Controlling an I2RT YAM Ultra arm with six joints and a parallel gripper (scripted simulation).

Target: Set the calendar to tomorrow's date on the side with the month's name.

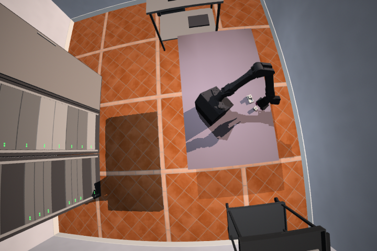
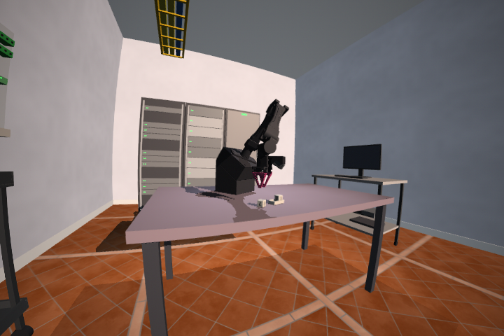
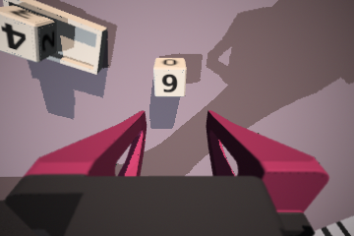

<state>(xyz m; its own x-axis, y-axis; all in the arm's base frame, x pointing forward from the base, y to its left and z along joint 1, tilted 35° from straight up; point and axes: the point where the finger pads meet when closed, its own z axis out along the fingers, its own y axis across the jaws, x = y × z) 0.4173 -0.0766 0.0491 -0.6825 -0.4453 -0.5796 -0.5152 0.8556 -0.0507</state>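
Now: the cream digit cube 9 cm below my hand. From my hand the other things lie so: cream tray (11 cm to the left, 9 cm below, 4 cm behind).
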